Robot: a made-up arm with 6 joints.
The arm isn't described. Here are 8 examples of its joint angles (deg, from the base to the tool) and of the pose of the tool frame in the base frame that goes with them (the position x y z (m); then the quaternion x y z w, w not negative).
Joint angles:
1: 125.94 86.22 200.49 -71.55 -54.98 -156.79
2: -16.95 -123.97 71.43 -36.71 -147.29 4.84
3: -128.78 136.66 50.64 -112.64 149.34 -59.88
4: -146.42 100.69 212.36 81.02 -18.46 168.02
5: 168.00 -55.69 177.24 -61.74 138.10 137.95
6: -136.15 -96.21 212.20 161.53 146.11 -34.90
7: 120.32 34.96 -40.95 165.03 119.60 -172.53
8: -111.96 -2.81 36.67 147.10 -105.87 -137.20
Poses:
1: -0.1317 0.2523 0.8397 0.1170 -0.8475 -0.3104 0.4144
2: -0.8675 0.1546 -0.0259 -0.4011 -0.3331 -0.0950 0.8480
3: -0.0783 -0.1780 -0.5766 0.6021 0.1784 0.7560 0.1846
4: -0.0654 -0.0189 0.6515 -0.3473 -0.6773 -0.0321 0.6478
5: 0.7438 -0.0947 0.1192 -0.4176 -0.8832 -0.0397 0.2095
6: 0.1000 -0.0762 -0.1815 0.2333 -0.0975 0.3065 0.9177
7: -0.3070 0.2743 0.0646 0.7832 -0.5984 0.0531 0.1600
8: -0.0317 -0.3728 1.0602 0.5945 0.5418 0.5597 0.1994
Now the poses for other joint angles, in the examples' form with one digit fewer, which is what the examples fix.
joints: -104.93 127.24 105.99 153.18 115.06 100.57
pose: -0.105 -0.846 -0.118 -0.852 -0.209 0.413 0.246
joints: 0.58 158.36 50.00 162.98 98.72 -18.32
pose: 0.008 0.125 -0.633 0.251 0.167 0.948 0.104
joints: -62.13 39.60 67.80 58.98 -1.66 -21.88
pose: 0.258 -0.633 0.925 -0.376 -0.031 -0.550 0.745
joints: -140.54 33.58 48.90 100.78 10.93 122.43
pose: -0.534 -0.471 0.861 0.350 -0.846 -0.306 0.260
